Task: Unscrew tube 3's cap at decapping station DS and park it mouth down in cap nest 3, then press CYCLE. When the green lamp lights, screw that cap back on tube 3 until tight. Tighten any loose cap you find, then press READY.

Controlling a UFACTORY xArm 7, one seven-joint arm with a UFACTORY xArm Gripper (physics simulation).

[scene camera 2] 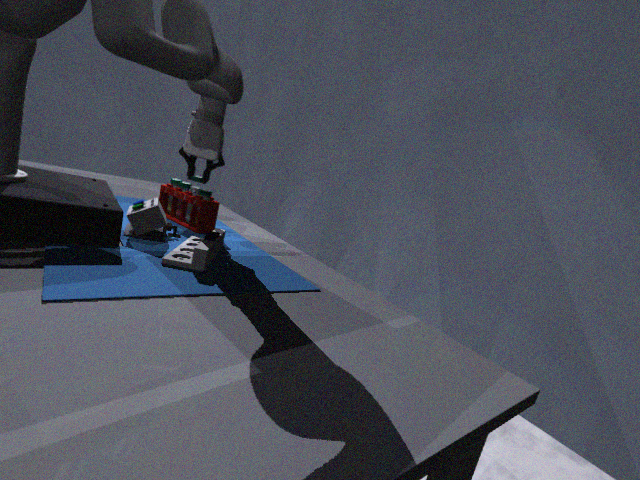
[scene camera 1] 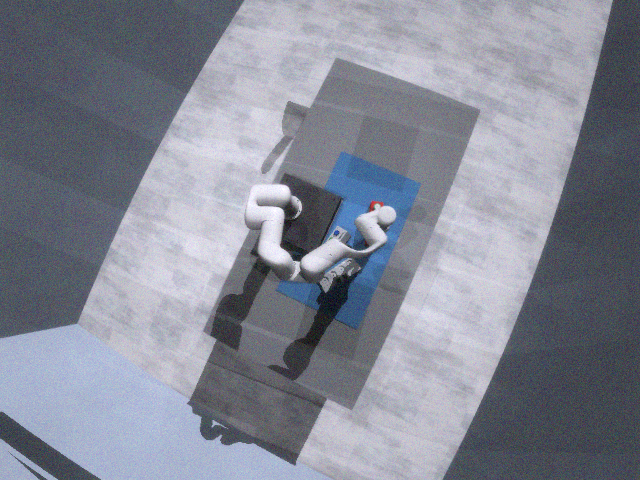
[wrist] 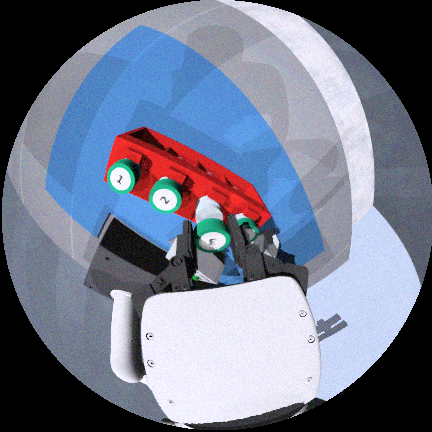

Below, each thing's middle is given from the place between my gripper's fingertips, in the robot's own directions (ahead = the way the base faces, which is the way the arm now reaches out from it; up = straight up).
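You've got my hand sitting 10 mm below the cap 3 (wrist: 210,234). Counting from my hand, cap 2 (wrist: 165,196) is 20 mm below it, 50 mm to the left of it and 10 mm behind it, and cap 1 (wrist: 122,175) is 20 mm below it too, but 100 mm to the left of it and 20 mm behind it. There's also the grey box with coloured buttons (wrist: 209,264), and that's 100 mm below my hand, 140 mm behind it and 110 mm to the right of it.
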